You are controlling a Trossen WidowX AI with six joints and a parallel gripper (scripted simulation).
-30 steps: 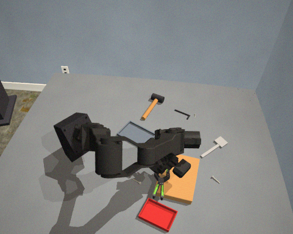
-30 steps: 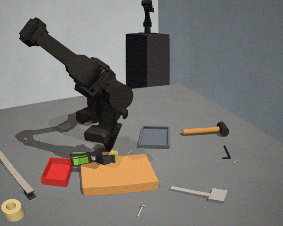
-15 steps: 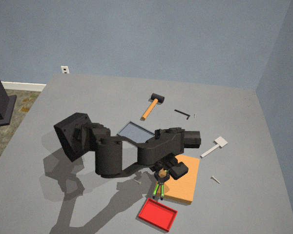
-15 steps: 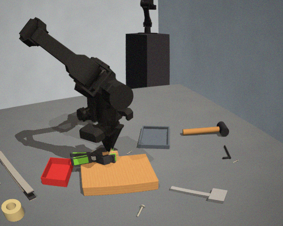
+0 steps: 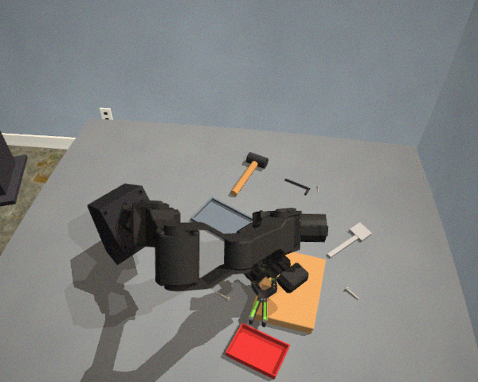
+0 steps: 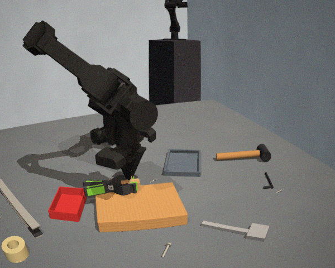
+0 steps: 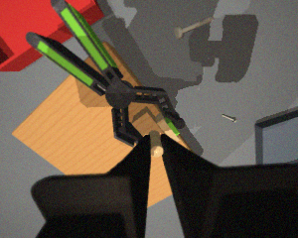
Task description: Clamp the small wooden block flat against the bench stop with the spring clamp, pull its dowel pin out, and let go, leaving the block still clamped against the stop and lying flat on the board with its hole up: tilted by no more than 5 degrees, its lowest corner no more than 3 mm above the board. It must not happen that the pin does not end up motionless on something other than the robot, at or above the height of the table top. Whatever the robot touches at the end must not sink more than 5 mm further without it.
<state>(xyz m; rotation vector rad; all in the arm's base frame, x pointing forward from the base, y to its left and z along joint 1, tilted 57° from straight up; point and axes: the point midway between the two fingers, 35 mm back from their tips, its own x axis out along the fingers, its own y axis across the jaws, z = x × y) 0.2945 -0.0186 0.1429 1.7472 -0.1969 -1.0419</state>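
Right now the dowel pin is 40 mm below my hand. Also, from my hand: wooden block: 60 mm below; then wooden board: 80 mm below, 60 mm ahead, 20 mm to the right; then red tray: 160 mm to the right, 90 mm below, 60 mm behind.
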